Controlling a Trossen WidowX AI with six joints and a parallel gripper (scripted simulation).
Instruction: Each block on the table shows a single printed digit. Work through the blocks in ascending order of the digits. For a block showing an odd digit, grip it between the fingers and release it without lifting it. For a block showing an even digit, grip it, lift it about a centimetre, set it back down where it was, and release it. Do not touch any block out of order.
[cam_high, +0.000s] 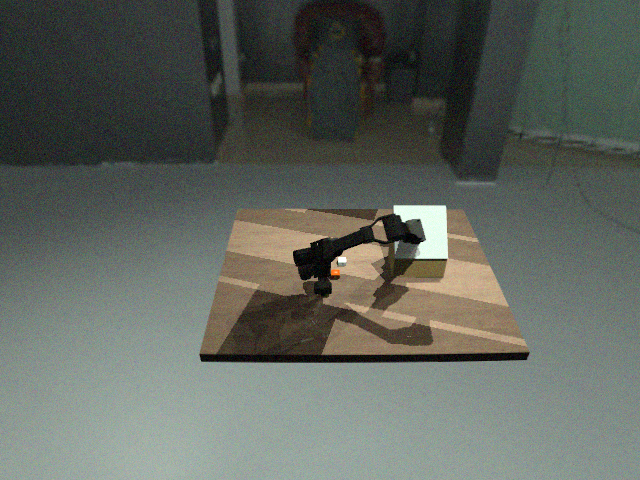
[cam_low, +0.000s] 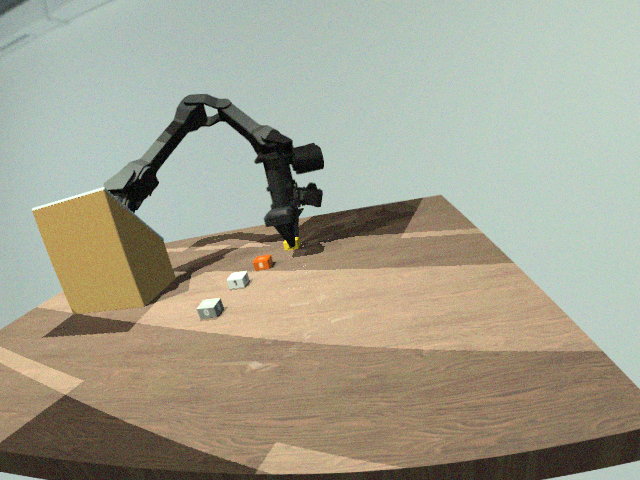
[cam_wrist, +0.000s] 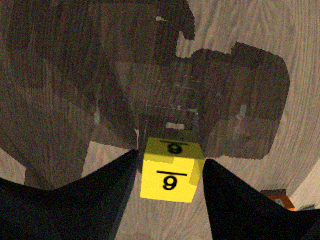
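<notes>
Right now my gripper tip is 50 mm past the orange block and 100 mm to the left of it. Also, from my gripper tip: yellow block 10 mm behind; white block 80 mm behind, 180 mm to the right; grey block 100 mm behind, 290 mm to the right.
</notes>
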